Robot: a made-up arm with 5 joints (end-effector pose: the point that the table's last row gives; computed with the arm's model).
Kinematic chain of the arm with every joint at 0, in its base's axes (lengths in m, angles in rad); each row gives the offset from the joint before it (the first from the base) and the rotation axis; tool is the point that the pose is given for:
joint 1: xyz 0 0 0.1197 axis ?
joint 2: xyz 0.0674 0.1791 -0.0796 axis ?
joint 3: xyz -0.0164 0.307 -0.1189 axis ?
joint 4: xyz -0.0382 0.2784 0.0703 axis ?
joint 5: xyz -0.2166 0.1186 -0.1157 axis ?
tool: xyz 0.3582 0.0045 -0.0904
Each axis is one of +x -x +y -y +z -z.
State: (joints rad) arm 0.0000 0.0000 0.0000 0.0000 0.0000
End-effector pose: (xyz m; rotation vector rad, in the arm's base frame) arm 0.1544 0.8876 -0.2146 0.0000 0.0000 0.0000
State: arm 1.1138 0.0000 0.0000 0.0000 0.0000
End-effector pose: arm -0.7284 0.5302 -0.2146 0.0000 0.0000 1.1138
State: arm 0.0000 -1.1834 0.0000 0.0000 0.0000
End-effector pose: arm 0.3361 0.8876 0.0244 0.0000 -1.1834 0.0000
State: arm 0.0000 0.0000 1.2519 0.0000 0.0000
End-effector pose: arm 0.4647 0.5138 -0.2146 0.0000 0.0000 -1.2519
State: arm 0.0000 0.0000 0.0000 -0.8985 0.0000
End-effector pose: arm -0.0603 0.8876 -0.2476 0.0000 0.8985 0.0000
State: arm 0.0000 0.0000 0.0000 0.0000 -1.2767
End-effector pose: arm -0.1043 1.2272 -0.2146 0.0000 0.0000 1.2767
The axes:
joint 1: +z
joint 2: +y
joint 3: -z
joint 4: -y
joint 5: -z

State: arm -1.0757 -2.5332 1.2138 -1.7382 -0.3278
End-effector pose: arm 0.7239 0.5783 0.3648 0.3467 -1.1808 0.0161
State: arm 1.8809 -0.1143 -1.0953 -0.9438 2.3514
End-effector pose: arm -0.0232 -0.3362 0.2052 -0.3307 -0.8447 0.5343
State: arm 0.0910 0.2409 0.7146 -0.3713 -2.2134
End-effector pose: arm -0.0371 1.3423 -0.0496 0.5778 0.2643 1.5127
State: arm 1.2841 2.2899 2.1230 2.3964 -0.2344
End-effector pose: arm -0.2314 0.0187 -0.3820 1.5928 1.0127 -2.3434
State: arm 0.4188 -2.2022 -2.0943 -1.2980 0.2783
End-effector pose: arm 0.2609 0.2911 0.0314 -1.7881 -1.2220 -0.3016
